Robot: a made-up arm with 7 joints.
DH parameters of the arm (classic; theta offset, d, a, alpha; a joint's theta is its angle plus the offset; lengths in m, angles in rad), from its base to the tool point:
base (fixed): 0 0.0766 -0.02 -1.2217
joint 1: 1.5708 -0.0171 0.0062 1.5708
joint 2: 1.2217 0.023 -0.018 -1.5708
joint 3: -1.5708 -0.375 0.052 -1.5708
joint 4: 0 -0.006 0.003 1.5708
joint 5: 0 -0.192 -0.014 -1.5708
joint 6: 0 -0.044 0.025 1.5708
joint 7: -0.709 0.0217 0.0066 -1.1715
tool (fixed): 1.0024 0.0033 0 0
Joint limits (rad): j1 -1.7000..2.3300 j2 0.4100..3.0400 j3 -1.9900..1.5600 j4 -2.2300..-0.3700 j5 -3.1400..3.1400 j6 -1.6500..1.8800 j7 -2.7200..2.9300
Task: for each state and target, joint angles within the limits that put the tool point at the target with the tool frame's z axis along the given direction. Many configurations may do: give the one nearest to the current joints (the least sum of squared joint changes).
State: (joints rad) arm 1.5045 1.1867 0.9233 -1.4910 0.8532 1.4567 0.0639
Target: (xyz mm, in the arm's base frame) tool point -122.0 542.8 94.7 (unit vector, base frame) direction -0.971 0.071 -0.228
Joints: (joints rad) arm 0.7638 1.2276 1.4607 -0.6130 1.4978 1.4434 0.6286
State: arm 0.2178 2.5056 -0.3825 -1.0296 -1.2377 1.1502 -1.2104
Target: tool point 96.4 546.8 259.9 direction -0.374 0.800 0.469
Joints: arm 0.4648 2.1524 -0.5364 -0.4915 -1.4215 1.6960 -1.6883
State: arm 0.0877 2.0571 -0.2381 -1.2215 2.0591 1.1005 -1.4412
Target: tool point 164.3 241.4 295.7 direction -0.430 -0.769 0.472
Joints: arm -0.1468 1.7723 0.6760 -1.6939 1.7073 0.9861 -1.7842
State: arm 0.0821 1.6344 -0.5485 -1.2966 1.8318 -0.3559 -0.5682
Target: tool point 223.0 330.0 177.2 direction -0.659 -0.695 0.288
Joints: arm -0.2264 1.9682 -0.2354 -1.3480 1.4539 -0.5163 -1.1911
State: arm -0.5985 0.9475 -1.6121 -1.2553 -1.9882 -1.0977 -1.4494
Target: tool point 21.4 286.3 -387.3 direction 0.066 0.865 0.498
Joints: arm 0.0332 0.9077 -1.4580 -0.9342 -1.4617 -1.2854 -1.9595
